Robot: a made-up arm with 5 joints.
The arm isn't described. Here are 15 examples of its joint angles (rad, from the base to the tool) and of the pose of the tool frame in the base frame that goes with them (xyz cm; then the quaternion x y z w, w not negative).
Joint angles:
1: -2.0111 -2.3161 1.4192 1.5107 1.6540
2: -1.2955 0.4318 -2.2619 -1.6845 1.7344
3: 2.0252 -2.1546 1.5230 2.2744 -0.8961
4: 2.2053 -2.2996 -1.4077 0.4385 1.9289
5: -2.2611 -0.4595 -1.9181 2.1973 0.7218
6: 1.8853 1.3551 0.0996 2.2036 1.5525
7: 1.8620 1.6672 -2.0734 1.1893 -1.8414
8: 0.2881 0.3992 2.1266 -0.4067 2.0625
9: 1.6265 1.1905 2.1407 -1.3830 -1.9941
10: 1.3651 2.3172 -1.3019 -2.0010 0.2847
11: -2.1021 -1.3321 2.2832 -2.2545 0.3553
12: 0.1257 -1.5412 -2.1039 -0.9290 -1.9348
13: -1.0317 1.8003 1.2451 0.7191 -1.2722
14: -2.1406 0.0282 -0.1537 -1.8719 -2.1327
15: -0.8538 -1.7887 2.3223 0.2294 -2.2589
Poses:
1: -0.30 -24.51 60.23 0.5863 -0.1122 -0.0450 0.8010
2: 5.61 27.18 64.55 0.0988 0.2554 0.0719 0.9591
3: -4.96 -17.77 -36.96 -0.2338 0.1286 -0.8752 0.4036
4: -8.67 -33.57 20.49 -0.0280 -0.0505 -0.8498 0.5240
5: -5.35 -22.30 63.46 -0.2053 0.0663 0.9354 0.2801
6: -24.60 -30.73 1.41 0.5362 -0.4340 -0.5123 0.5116
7: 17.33 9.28 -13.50 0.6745 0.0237 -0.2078 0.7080
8: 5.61 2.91 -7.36 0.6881 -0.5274 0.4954 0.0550
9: 25.55 -39.20 -14.97 -0.8613 0.0303 0.1058 0.4960
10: -27.92 10.49 -8.23 -0.4024 0.4995 0.0001 0.7672
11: 21.80 -5.24 42.16 -0.2675 -0.9477 0.1021 0.1414
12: 6.25 9.21 -29.52 0.3960 -0.0677 -0.8528 0.3337
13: -23.51 52.81 36.53 0.4694 -0.5065 0.7033 0.1687
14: -43.43 6.41 44.29 0.0421 0.8967 0.1452 0.4161
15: 17.59 3.35 52.53 0.7515 -0.5534 -0.2029 0.2963
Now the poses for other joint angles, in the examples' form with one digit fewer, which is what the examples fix.
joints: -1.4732 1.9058 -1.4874 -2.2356 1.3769
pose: -18.2 -7.7 51.9 0.714 -0.222 0.241 0.619
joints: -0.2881 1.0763 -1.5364 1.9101 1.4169
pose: -15.4 31.2 35.7 -0.110 0.111 0.975 0.158
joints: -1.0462 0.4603 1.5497 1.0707 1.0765
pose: -5.1 19.4 18.7 0.939 -0.232 0.235 0.093
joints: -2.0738 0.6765 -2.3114 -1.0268 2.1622
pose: 13.8 -18.5 63.1 0.396 0.177 -0.136 0.891
